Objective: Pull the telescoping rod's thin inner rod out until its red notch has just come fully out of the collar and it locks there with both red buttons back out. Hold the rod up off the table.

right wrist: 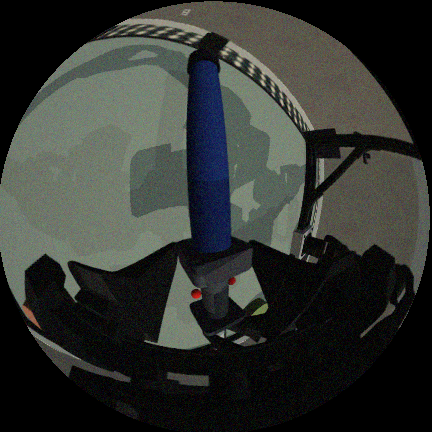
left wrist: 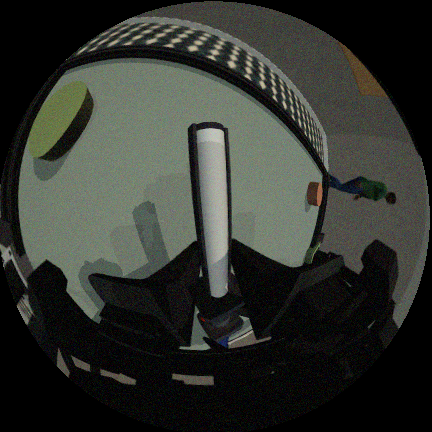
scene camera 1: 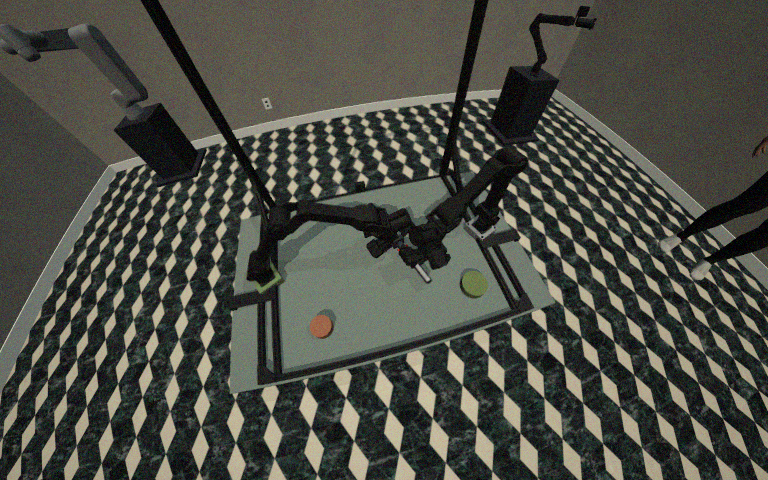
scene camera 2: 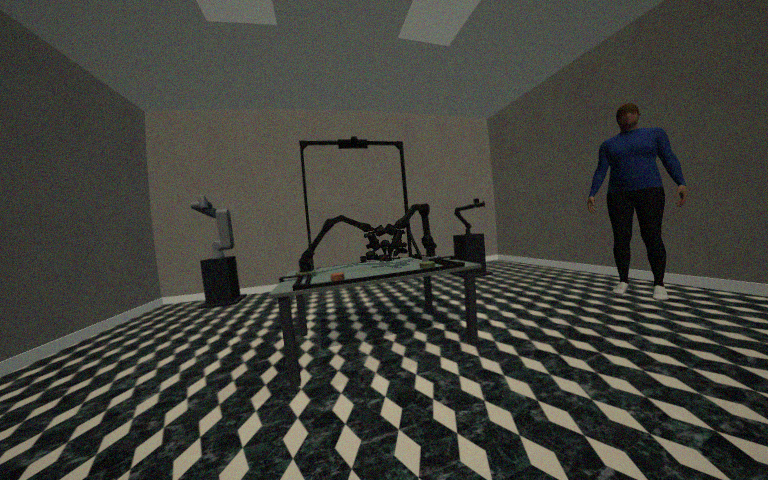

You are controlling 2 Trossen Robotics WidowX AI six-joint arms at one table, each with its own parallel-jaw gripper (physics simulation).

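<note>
The telescoping rod is held above the table between the arms. Its white inner rod (scene camera 1: 423,272) (left wrist: 212,200) has dark strips along its sides. My left gripper (left wrist: 213,244) is shut on the inner rod near the dark collar (left wrist: 222,320) (right wrist: 216,302). My right gripper (right wrist: 212,246) is shut on the dark block where the blue outer tube (right wrist: 207,160) meets the collar. Two red buttons (right wrist: 196,294) (right wrist: 231,281) stand out on opposite sides of the collar in the right wrist view. The red notch does not show. In scene camera 2 the rod is too small to tell.
A green disc (scene camera 1: 474,283) (scene camera 2: 427,264) (left wrist: 60,122) lies on the table at the right in scene camera 1. An orange disc (scene camera 1: 321,326) (scene camera 2: 337,276) (left wrist: 314,194) lies at the lower left there. Dark frame posts (scene camera 1: 464,79) rise behind the arms. The two wrists are close together.
</note>
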